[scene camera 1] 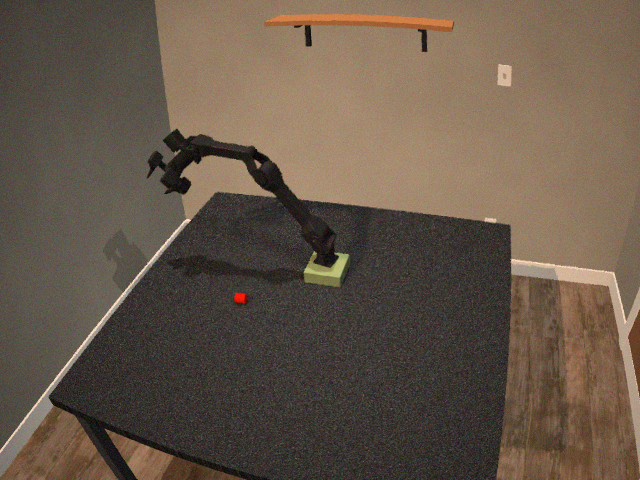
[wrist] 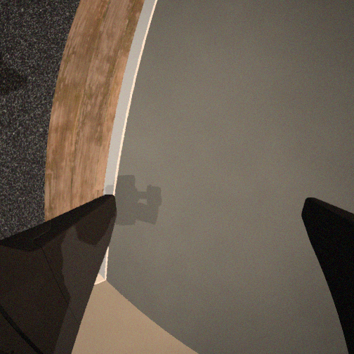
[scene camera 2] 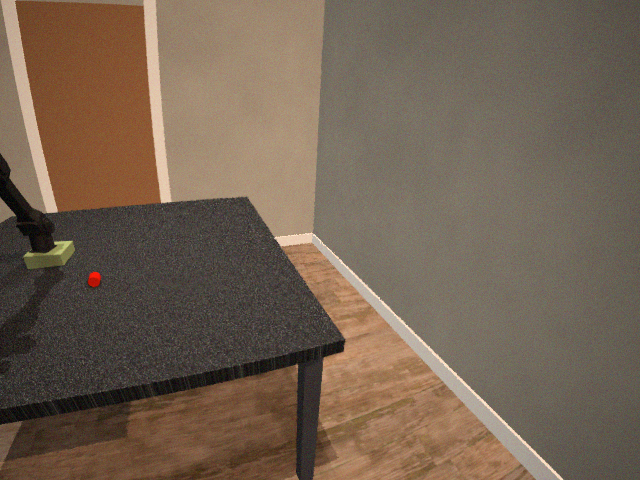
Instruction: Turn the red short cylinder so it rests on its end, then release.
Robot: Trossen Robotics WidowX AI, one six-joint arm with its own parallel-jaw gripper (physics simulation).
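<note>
The red short cylinder (scene camera 1: 240, 298) (scene camera 2: 94, 279) lies on its side on the dark table, with its round end facing sideways; it does not show in the wrist view. My gripper (scene camera 1: 157, 184) (wrist: 214, 206) is open and empty. It is raised high above the table's left side in scene camera 1, well above and away from the cylinder, with its fingers angled down toward the grey wall. The gripper is outside the view of scene camera 2.
The arm stands on a light green base block (scene camera 1: 323, 279) (scene camera 2: 45, 260), a short way from the cylinder on the dark table (scene camera 1: 361, 361) (scene camera 2: 180, 289). A grey wall (scene camera 1: 77, 103) (wrist: 240, 100) rises beyond the table's left edge. An orange shelf (scene camera 1: 359, 20) hangs on the back wall.
</note>
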